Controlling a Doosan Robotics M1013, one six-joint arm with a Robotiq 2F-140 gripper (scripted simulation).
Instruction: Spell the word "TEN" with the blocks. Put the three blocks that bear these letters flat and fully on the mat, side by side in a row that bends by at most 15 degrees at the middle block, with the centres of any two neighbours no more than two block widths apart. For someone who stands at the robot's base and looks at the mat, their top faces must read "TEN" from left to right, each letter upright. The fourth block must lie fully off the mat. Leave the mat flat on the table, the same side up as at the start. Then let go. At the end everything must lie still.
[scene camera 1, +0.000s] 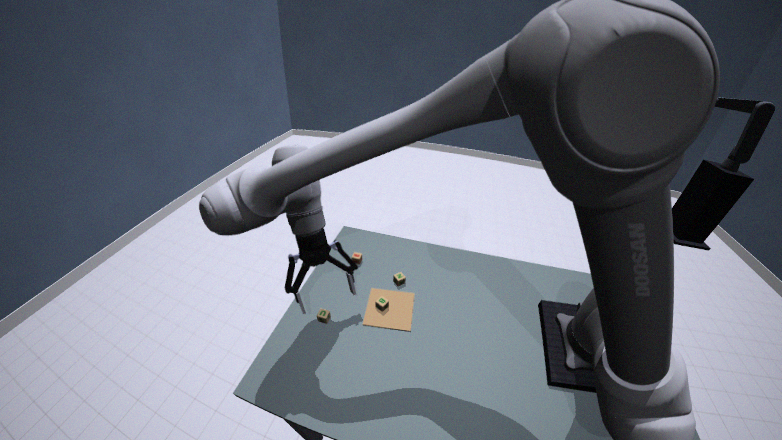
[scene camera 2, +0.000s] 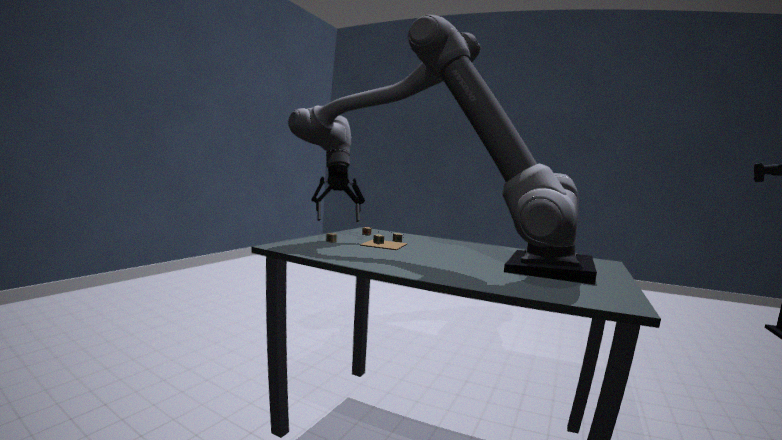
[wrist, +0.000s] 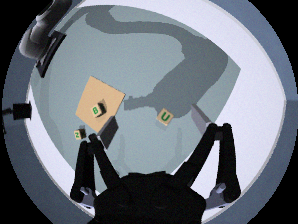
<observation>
The gripper shows in scene camera 1, in scene camera 2 (338, 220) and in the wrist view. One and the same spot on the gripper: (wrist: 227, 189) is (scene camera 1: 294, 261).
</observation>
